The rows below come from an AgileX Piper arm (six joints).
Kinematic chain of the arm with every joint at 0, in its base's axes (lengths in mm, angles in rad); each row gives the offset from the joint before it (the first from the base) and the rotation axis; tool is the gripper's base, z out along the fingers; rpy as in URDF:
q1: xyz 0 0 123 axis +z
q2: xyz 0 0 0 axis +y
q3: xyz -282.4 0 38.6 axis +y
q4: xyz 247.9 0 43.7 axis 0.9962 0 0.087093
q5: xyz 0 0 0 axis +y
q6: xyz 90.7 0 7.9 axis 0.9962 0 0.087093
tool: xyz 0 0 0 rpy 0 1.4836 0
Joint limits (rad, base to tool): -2.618..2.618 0..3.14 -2.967..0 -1.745..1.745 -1.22..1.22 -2.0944..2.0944
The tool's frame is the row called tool.
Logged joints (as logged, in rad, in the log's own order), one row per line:
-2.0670, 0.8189, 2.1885, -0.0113, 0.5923, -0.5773
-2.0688, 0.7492, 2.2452, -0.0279, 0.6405, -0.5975
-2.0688, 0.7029, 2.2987, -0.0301, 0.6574, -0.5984
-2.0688, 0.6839, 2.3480, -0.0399, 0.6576, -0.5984
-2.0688, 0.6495, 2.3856, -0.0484, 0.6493, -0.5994
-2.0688, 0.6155, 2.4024, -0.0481, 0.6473, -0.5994
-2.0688, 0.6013, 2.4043, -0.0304, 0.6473, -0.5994
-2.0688, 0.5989, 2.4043, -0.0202, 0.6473, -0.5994
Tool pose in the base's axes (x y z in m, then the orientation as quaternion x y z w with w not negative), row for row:
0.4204, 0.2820, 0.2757, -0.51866, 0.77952, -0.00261, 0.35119
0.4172, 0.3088, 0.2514, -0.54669, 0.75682, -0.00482, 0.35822
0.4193, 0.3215, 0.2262, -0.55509, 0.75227, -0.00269, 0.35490
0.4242, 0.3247, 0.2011, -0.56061, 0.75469, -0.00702, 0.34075
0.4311, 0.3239, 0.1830, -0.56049, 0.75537, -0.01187, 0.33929
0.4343, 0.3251, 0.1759, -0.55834, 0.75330, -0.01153, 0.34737
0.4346, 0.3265, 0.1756, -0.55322, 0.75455, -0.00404, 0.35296
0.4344, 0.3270, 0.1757, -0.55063, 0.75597, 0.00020, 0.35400
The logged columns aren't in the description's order. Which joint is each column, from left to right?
Columns, left to right: q3, q5, q2, q4, q1, q6.
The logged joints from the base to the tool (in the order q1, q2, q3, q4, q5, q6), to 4 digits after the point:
0.5923, 2.1885, -2.0670, -0.0113, 0.8189, -0.5773
0.6405, 2.2452, -2.0688, -0.0279, 0.7492, -0.5975
0.6574, 2.2987, -2.0688, -0.0301, 0.7029, -0.5984
0.6576, 2.3480, -2.0688, -0.0399, 0.6839, -0.5984
0.6493, 2.3856, -2.0688, -0.0484, 0.6495, -0.5994
0.6473, 2.4024, -2.0688, -0.0481, 0.6155, -0.5994
0.6473, 2.4043, -2.0688, -0.0304, 0.6013, -0.5994
0.6473, 2.4043, -2.0688, -0.0202, 0.5989, -0.5994

